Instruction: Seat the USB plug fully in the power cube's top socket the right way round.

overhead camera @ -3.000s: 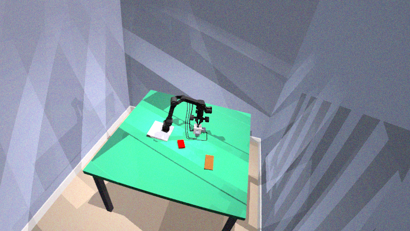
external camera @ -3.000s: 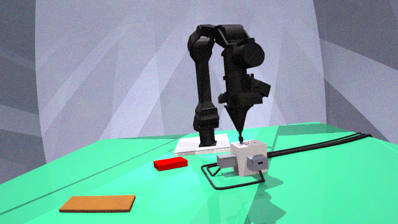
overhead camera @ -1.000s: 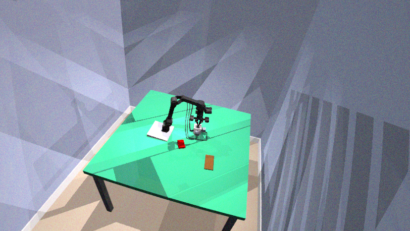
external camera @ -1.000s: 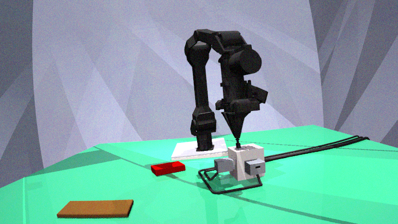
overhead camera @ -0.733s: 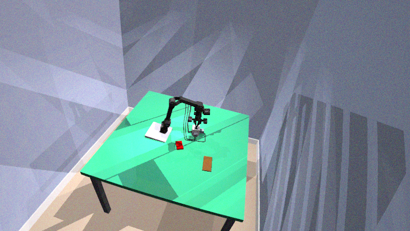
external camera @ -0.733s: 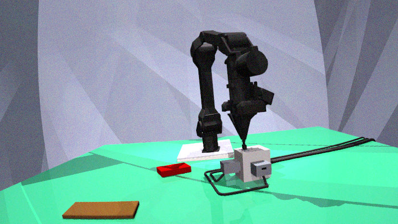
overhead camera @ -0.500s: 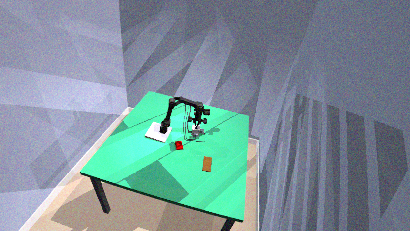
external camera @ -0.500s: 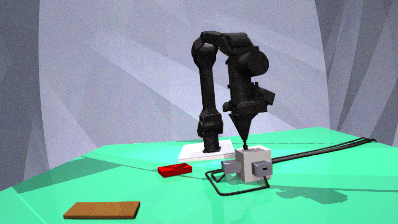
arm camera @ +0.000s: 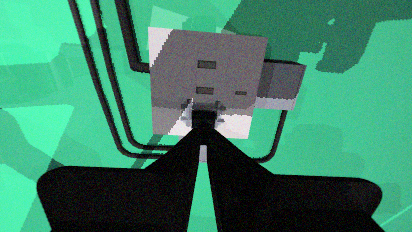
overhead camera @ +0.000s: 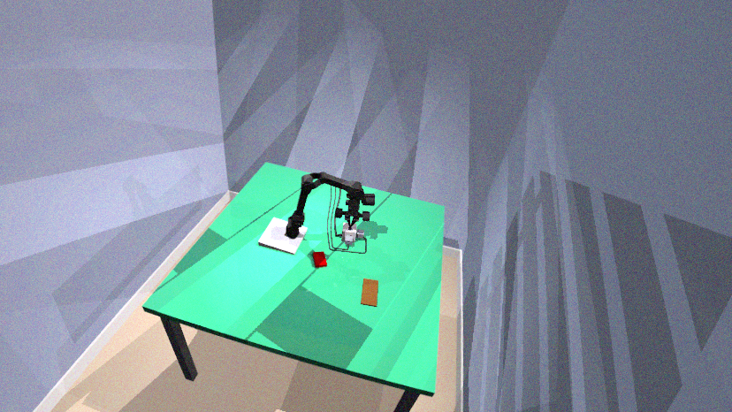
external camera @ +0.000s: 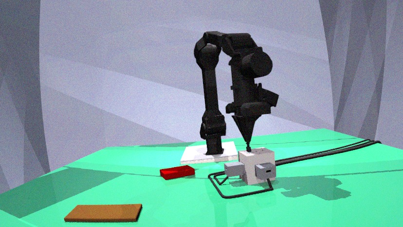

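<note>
The USB plug is 1 cm below my gripper tip. Also, from my gripper tip: orange-brown block (23 cm ahead, 30 cm to the right, 10 cm below); then red block (8 cm behind, 22 cm to the right, 9 cm below).
</note>
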